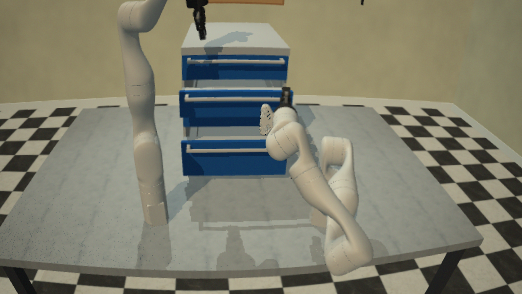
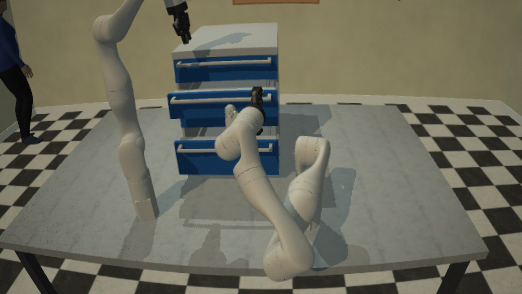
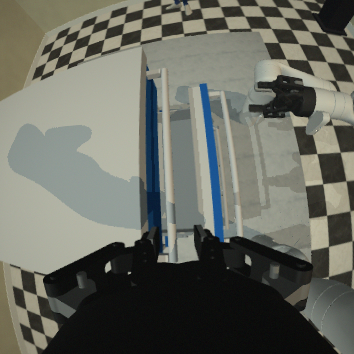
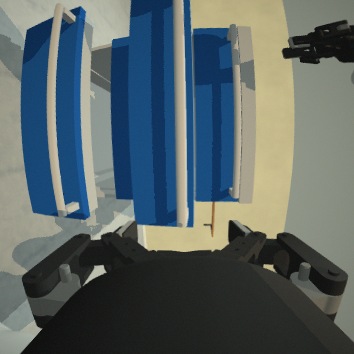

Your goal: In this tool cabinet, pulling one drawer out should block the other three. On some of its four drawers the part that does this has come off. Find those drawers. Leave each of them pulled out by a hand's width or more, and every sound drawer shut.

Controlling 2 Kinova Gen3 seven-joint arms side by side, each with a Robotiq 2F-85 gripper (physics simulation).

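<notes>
The top drawer [image 1: 235, 72] [image 2: 220, 75] [image 3: 152, 125] [image 4: 204, 125] looks shut. The second drawer [image 1: 225, 108] [image 2: 200, 111] [image 4: 150, 125] is pulled out. The third drawer [image 1: 225, 122] [image 2: 205, 123] [image 4: 120, 125] looks shut behind and below it, its handle hidden. The bottom drawer [image 1: 230, 162] [image 2: 200, 162] [image 4: 40, 125] is pulled out. My left gripper [image 1: 201, 38] [image 2: 186, 41] [image 3: 176, 234] is partly open and empty, above the cabinet's front left. My right gripper [image 1: 286, 90] [image 2: 257, 90] [image 4: 182, 230] is open and empty near the right end of the second drawer's handle [image 4: 180, 100].
The grey cabinet top [image 1: 255, 37] [image 2: 250, 37] [image 3: 100, 100] lies below and beside my left gripper. The cabinet stands on the grey table [image 1: 90, 165] [image 2: 400, 200]. My right forearm [image 1: 320, 192] [image 2: 265, 192] crosses in front of the cabinet's right side. A person [image 2: 17, 75] stands at the far left.
</notes>
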